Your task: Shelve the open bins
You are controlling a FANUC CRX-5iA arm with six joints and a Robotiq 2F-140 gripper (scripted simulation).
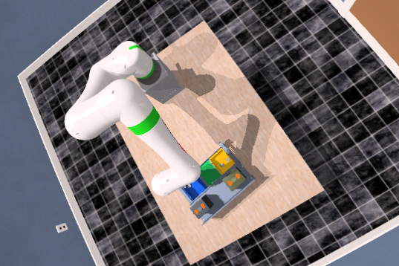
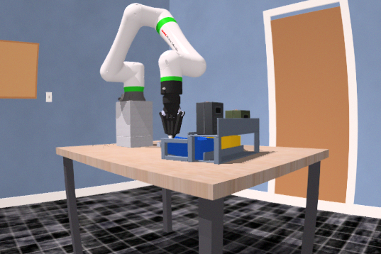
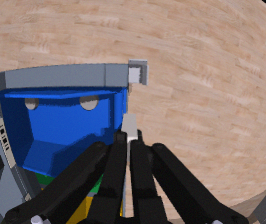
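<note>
Right now the blue bin is 90 mm ahead of my hand, 20 mm to the left of it and 10 mm below it. From my hand the other things lie so: yellow bin 40 mm ahead, 250 mm to the left, 20 mm below; dark box 190 mm ahead, 40 mm to the left, 100 mm above.
</note>
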